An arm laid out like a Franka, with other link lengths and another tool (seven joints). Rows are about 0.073 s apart.
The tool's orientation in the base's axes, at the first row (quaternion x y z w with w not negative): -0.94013, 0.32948, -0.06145, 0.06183
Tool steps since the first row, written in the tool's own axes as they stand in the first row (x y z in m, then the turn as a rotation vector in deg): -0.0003, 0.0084, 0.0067, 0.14, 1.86, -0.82; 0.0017, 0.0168, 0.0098, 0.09, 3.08, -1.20; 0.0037, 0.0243, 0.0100, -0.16, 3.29, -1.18; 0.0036, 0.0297, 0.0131, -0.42, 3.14, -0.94; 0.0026, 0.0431, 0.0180, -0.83, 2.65, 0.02; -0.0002, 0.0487, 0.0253, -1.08, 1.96, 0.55; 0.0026, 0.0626, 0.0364, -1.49, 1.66, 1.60
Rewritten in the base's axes. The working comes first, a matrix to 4 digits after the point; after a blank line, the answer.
The tool's axes in the first row as the columns of a matrix, in the base's axes (used below as rounded here):
0.7753, -0.6119, 0.1563
-0.6271, -0.7752, 0.0758
0.0748, -0.1567, -0.9848

-0.0043, -0.0058, -0.0079, -1.16, -1.59, 0.53; -0.0074, -0.0133, -0.0122, -2.00, -2.54, 0.71; -0.0104, -0.0204, -0.0134, -2.32, -2.54, 0.63; -0.0133, -0.0243, -0.0173, -2.39, -2.24, 0.40; -0.0215, -0.0337, -0.0243, -2.26, -1.53, -0.50; -0.0260, -0.0357, -0.0326, -1.95, -0.80, -0.93; -0.0306, -0.0474, -0.0455, -1.92, -0.23, -1.95
